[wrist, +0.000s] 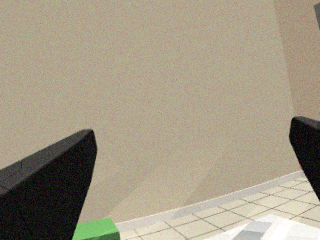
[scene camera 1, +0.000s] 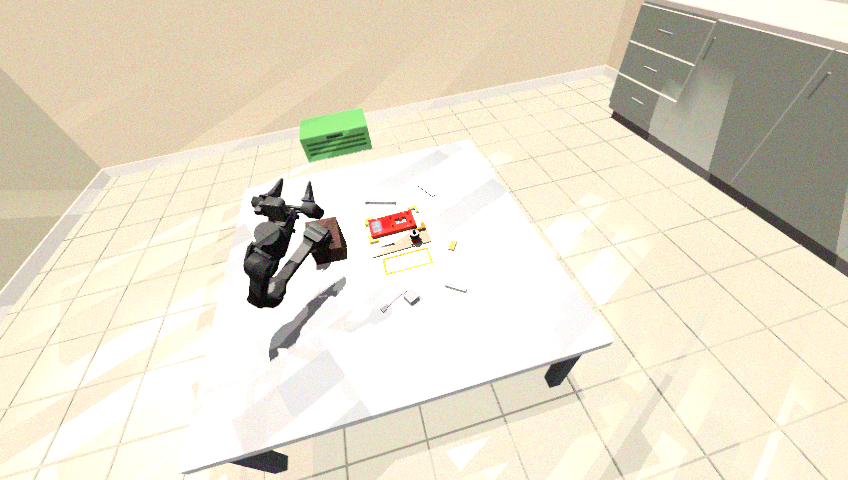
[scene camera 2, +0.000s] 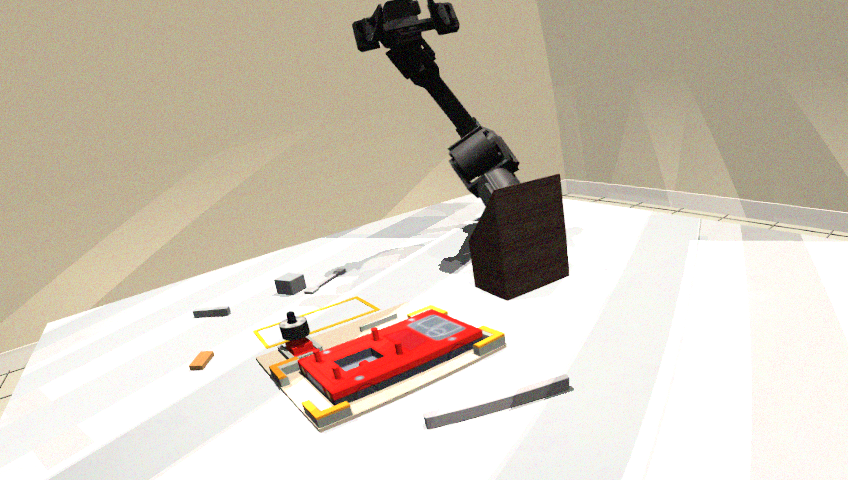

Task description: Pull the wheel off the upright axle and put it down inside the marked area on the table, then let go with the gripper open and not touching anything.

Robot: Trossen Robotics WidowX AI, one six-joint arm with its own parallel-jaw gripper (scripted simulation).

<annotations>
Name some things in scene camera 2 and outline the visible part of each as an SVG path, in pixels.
The gripper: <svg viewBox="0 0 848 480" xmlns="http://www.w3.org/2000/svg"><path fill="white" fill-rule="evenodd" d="M352 23L354 37L357 42L356 46L359 51L366 52L380 48L379 42L383 41L384 36L390 35L394 54L397 57L403 58L413 57L422 52L421 31L435 29L438 35L456 33L460 24L451 3L435 3L433 0L428 0L427 5L430 13L430 18L418 19L417 15L421 13L417 0L392 0L384 4L383 10L381 4L379 4L371 17L362 18Z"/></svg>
A red fixture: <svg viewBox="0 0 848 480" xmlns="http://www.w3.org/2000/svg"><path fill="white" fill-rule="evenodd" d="M482 330L430 309L380 330L372 328L370 334L352 341L350 340L339 346L334 346L328 350L320 352L319 349L315 349L312 355L299 359L298 364L301 374L335 406L345 401L348 403L354 402L384 388L391 387L400 381L411 378L416 374L418 375L471 350L475 343L483 340Z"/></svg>
</annotations>
